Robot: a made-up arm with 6 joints.
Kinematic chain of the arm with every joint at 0, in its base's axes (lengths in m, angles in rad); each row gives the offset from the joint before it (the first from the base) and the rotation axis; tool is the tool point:
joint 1: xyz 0 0 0.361 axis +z
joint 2: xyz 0.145 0 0 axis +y
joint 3: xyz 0 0 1.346 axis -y
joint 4: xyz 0 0 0.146 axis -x
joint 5: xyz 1.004 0 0 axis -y
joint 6: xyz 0.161 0 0 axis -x
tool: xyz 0 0 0
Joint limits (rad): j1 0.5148..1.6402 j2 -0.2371..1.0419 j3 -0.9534..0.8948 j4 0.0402..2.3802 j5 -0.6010..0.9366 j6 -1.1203..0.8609
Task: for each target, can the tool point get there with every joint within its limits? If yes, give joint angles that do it. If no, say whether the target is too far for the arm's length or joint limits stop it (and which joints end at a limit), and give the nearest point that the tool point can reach.
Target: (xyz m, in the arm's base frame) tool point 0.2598 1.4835 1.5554
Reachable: yes | joints 1.4026 0.1456 -0.0958 1.4817 -0.0488 -0.5886
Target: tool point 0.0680 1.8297 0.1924
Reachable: yes | joints 1.5423 0.9238 -0.1626 0.2555 -0.4009 -0.9309
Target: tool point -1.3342 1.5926 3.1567
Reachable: no: too far | nearest point -0.2129 1.2806 2.4489 | short by 1.362 m
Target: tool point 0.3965 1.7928 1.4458
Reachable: yes | joints 1.2996 0.4256 0.1462 1.2678 0.6940 -0.2166
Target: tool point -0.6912 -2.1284 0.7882
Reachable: no: joint limits stop it (at a limit: joint 1, joint 2, joint 3, joint 5) | nearest point 0.6701 0.3114 0.9807 | short by 2.800 m
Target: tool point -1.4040 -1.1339 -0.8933
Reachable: no: joint limits stop it (at a limit: joint 1, joint 2, joint 3) | nearest point -0.1503 0.8960 0.0082 | short by 2.550 m
